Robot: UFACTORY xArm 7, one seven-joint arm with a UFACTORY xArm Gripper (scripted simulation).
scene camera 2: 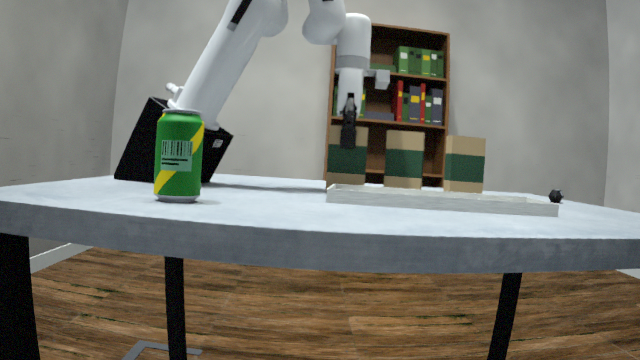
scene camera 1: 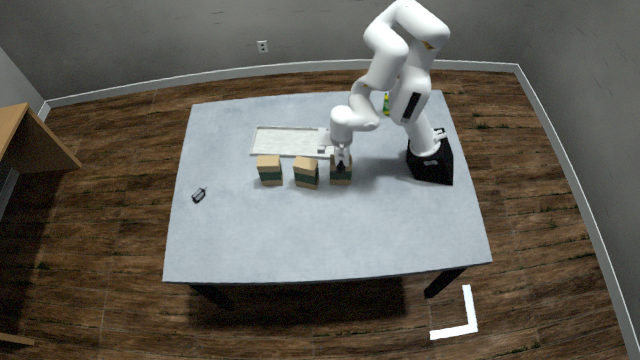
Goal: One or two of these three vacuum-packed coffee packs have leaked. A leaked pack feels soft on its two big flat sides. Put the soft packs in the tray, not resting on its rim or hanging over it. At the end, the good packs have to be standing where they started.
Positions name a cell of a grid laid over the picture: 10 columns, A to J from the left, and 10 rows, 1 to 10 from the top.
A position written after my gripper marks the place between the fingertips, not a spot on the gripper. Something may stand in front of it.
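I can see my gripper (scene camera 2: F5). A tray (scene camera 1: E4) is here in the scene as well, and I see it too.
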